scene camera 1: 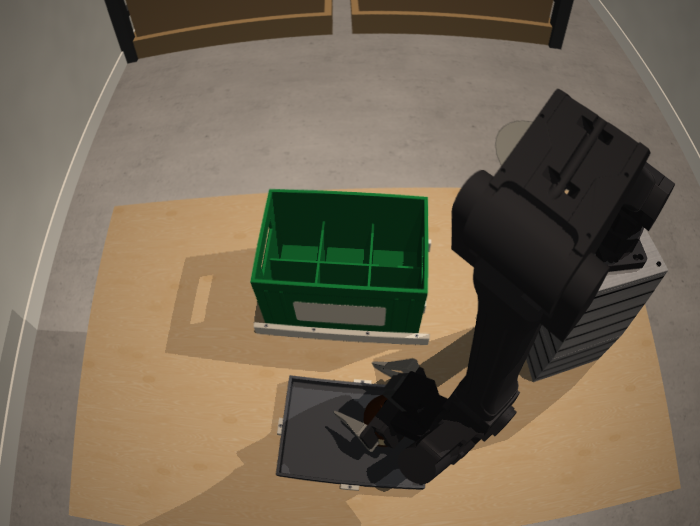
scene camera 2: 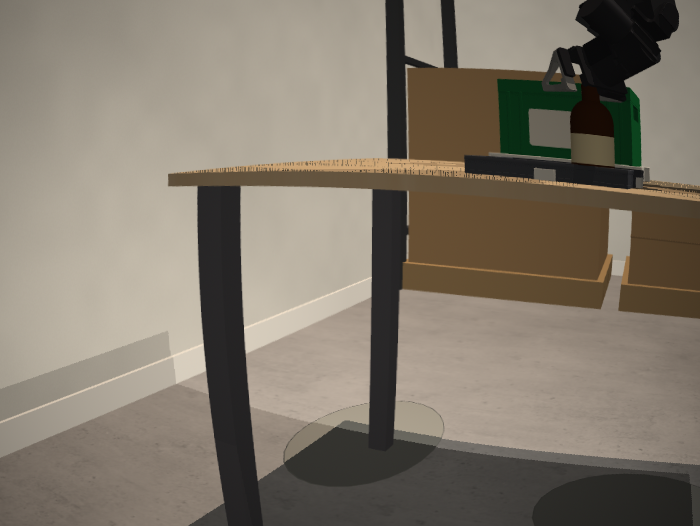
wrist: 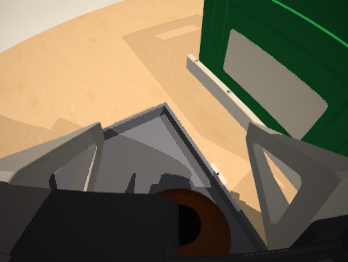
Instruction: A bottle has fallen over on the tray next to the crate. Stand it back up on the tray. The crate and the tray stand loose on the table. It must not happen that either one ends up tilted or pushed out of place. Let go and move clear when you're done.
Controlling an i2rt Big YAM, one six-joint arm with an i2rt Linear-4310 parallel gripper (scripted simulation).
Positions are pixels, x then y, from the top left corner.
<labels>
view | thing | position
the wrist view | my gripper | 174, 130
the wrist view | dark tray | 151, 151
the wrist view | brown bottle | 201, 221
</labels>
